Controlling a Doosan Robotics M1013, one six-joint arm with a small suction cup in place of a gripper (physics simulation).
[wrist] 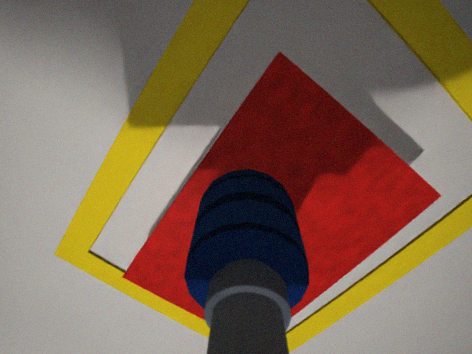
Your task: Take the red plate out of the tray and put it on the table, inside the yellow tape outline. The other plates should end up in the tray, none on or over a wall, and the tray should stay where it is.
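Frame: origin at the arm's base, x right, y ahead, z up, level; millimetres.
Seen in the pictures: hand, tool point: (246, 198).
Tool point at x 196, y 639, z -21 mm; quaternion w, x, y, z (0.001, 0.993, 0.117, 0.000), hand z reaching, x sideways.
Observation:
Pixels of each thing's top centre, then the offset from my tool point to it. "pt": a spot on its surface instead. Level surfaces: height alone.
- red plate, top centre: (264, 242) dz +10, dx +9, dy -9 mm
- table, surface height: dz -8 mm
- yellow tape outline, surface spot: (107, 175) pt dz -7, dx -55, dy -9 mm
The red plate (280, 130) is held at the tip of my suction cup (246, 205), a dark blue bellows cup that covers its lower middle. A shadow set off from the plate's upper right and left edges shows it a little above the table (45, 150). The plate looks roughly level. The yellow tape outline (107, 175) lies around it on the table. In this view the plate's lower left corner and lower edge overlap the tape's inner edge; the right corner appears inside. The tray and the other plates do not show in this view.
A broad shadow falls across the top of the view, over the tape and part of the plate. The outline's top corner is cut off by the frame, and its right corner is outside the view. The cup's dark stem hides the outline's bottom corner.

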